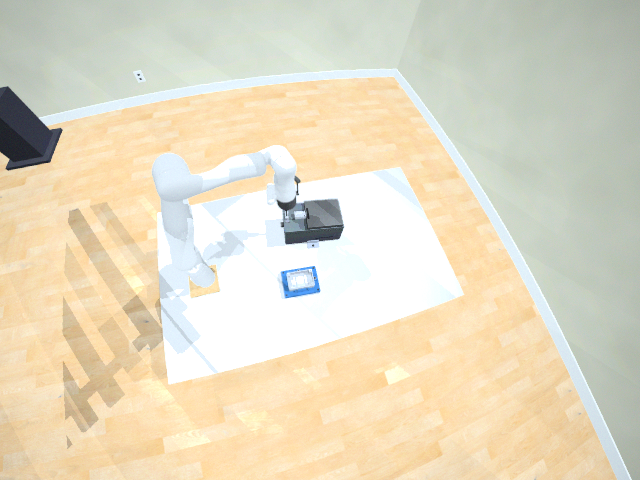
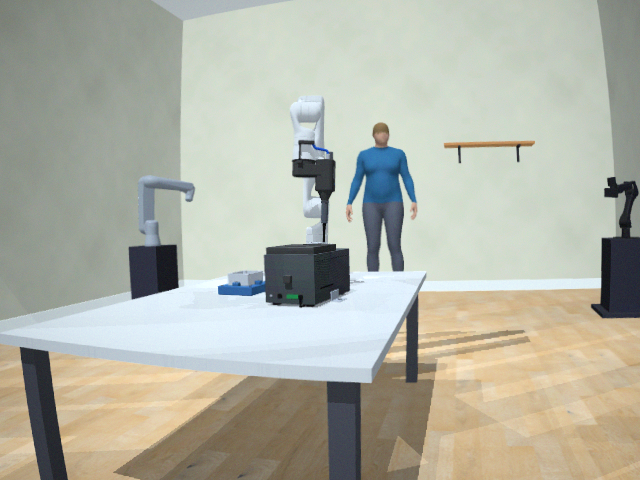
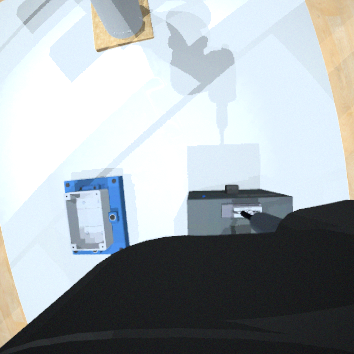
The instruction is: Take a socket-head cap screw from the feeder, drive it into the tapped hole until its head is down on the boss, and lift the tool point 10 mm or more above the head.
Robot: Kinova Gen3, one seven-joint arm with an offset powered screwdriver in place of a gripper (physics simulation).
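Observation:
The dark feeder (image 1: 325, 214) (image 2: 290, 268) (image 3: 205, 217) stands on the table. My screwdriver (image 2: 324, 240) (image 3: 243, 214) points down, with its thin tip at the light pickup plate (image 3: 227, 210) on the feeder's lower front part. Whether the tip touches a screw or carries one is too small to tell; no screw can be made out. A blue fixture (image 1: 301, 294) (image 2: 240, 290) (image 3: 119, 192) holds a light grey open housing (image 1: 301, 280) (image 2: 245, 277) (image 3: 90, 220). A round hole (image 3: 112, 217) shows at the housing's side, apart from the tool.
The white table (image 1: 392, 258) (image 2: 196, 330) (image 3: 150, 200) carries the arm's wooden base plate (image 1: 204, 292) (image 3: 100, 42). The feeder's raised rear cover rises beside the tool. A person (image 2: 382, 170) in a blue shirt stands behind the table. Other arms on dark pedestals (image 2: 153, 268) stand farther off.

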